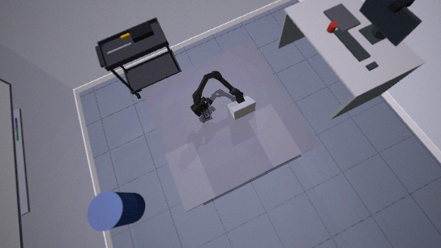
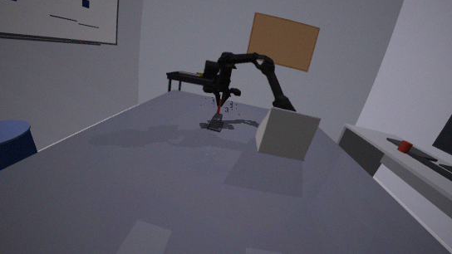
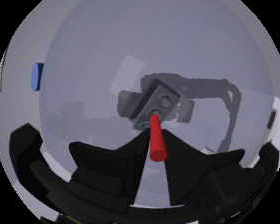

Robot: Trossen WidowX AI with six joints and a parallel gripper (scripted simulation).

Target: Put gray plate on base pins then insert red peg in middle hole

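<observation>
The red peg is right at my gripper tip. Also, from my gripper tip: gray plate: 70 mm below.
</observation>
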